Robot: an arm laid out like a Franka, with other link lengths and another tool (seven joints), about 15 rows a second.
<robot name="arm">
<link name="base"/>
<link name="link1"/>
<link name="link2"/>
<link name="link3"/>
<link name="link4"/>
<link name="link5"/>
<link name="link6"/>
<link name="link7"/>
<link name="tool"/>
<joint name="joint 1" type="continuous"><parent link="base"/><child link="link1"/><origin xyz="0 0 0.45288" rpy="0 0 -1.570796"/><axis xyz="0 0 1"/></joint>
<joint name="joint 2" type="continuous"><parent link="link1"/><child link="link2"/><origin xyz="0 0 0" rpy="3.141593 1.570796 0"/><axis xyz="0 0 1"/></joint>
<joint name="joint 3" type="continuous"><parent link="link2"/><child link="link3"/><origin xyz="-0.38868 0 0" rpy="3.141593 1.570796 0"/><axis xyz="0 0 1"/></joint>
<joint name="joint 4" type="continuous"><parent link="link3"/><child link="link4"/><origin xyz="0 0.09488 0" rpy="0 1.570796 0"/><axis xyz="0 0 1"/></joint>
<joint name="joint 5" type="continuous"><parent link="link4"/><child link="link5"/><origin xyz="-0.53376 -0.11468 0" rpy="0 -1.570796 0"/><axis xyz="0 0 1"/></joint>
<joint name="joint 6" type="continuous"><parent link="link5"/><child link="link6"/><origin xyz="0 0 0" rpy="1.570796 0 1.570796"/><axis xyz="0 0 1"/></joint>
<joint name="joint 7" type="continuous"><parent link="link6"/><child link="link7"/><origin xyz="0.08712 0 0" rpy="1.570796 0 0"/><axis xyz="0 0 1"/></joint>
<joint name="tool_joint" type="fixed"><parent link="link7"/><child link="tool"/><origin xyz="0.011 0.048 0.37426" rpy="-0.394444 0 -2.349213"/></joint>
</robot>
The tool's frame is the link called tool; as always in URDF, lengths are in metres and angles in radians. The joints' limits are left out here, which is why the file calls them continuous.
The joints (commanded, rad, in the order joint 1, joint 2, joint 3, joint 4, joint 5, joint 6, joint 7), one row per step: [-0.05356, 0.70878, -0.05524, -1.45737, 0.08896, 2.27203, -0.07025]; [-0.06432, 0.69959, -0.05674, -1.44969, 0.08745, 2.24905, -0.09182]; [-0.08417, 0.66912, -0.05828, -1.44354, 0.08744, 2.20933, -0.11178]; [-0.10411, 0.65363, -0.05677, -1.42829, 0.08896, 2.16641, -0.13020]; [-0.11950, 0.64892, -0.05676, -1.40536, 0.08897, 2.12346, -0.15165]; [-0.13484, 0.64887, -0.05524, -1.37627, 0.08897, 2.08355, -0.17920]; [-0.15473, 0.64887, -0.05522, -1.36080, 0.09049, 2.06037, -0.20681]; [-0.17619, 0.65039, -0.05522, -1.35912, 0.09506, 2.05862, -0.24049]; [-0.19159, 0.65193, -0.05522, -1.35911, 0.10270, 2.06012, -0.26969]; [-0.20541, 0.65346, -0.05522, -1.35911, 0.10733, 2.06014, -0.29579]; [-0.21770, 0.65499, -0.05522, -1.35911, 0.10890, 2.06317, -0.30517]
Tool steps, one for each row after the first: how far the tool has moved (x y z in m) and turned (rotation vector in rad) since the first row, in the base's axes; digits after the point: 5 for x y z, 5 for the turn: [-0.00148, -0.01101, 0.01088, -0.00242, 0.00565, 0.01151]; [-0.00515, -0.02971, 0.03900, -0.00192, 0.00797, 0.01204]; [-0.01014, -0.04494, 0.05803, 0.00284, 0.01886, 0.01319]; [-0.01409, -0.05752, 0.07197, 0.00544, 0.03301, 0.02184]; [-0.01506, -0.06902, 0.08597, 0.00760, 0.04234, 0.03799]; [-0.01848, -0.08617, 0.09323, 0.00944, 0.04849, 0.04663]; [-0.02166, -0.10470, 0.09264, 0.01148, 0.04788, 0.05703]; [-0.02339, -0.11686, 0.09127, 0.01592, 0.04501, 0.06755]; [-0.02572, -0.12820, 0.08978, 0.01834, 0.04423, 0.07784]; [-0.02774, -0.13944, 0.08869, 0.01852, 0.04198, 0.07406]
